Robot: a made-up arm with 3 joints. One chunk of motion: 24 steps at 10 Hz.
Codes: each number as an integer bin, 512 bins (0 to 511) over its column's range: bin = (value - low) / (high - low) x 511, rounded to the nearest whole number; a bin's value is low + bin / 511 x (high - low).
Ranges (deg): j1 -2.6..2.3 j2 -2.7..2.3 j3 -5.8..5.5
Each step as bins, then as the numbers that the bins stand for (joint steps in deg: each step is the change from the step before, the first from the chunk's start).
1 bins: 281 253 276
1 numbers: 0.095 -0.224 0.303
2 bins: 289 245 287
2 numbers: 0.171 -0.303 0.547
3 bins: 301 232 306
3 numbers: 0.286 -0.430 0.967
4 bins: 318 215 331
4 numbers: 0.449 -0.596 1.520
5 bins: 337 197 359
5 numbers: 0.632 -0.772 2.139
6 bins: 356 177 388
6 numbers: 0.814 -0.968 2.780
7 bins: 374 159 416
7 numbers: 0.986 -1.144 3.399
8 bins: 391 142 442
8 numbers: 1.149 -1.311 3.974
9 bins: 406 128 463
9 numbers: 1.293 -1.448 4.439
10 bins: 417 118 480
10 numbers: 1.399 -1.545 4.814
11 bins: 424 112 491
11 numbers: 1.466 -1.604 5.058
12 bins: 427 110 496
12 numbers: 1.495 -1.624 5.168
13 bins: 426 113 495
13 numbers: 1.485 -1.594 5.146
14 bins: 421 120 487
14 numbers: 1.437 -1.526 4.969
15 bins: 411 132 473
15 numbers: 1.341 -1.408 4.660
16 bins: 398 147 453
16 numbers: 1.216 -1.262 4.217
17 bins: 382 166 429
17 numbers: 1.063 -1.076 3.687
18 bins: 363 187 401
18 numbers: 0.881 -0.870 3.068
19 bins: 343 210 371
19 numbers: 0.689 -0.645 2.404
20 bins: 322 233 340
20 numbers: 0.488 -0.420 1.719
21 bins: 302 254 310
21 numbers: 0.296 -0.215 1.055
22 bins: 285 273 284
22 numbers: 0.133 -0.029 0.480
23 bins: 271 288 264
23 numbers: -0.001 0.118 0.038
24 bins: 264 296 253
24 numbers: -0.068 0.196 -0.205
